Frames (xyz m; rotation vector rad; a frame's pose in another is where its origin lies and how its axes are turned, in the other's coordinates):
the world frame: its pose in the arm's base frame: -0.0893 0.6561 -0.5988 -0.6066 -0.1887 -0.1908
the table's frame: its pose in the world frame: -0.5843 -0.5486 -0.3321 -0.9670 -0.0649 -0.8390
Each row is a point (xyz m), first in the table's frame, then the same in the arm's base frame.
Working: the table's frame: its pose in the arm's base frame: -0.7411 0.0929 -0.7019 -1.4742 -0.4134 -1.1151

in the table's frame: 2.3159 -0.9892 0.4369
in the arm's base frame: -0.2286 -0.0330 1.7990
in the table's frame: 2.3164 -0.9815 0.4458
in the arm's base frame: -0.2188 -0.0270 1.7963
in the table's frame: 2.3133 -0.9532 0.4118
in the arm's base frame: -0.2116 -0.0640 1.7729
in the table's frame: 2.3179 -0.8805 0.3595
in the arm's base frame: -0.1733 -0.1316 1.7280
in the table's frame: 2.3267 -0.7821 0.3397
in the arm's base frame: -0.1000 -0.1775 1.6765
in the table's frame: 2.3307 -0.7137 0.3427
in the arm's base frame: -0.0434 -0.1936 1.6412
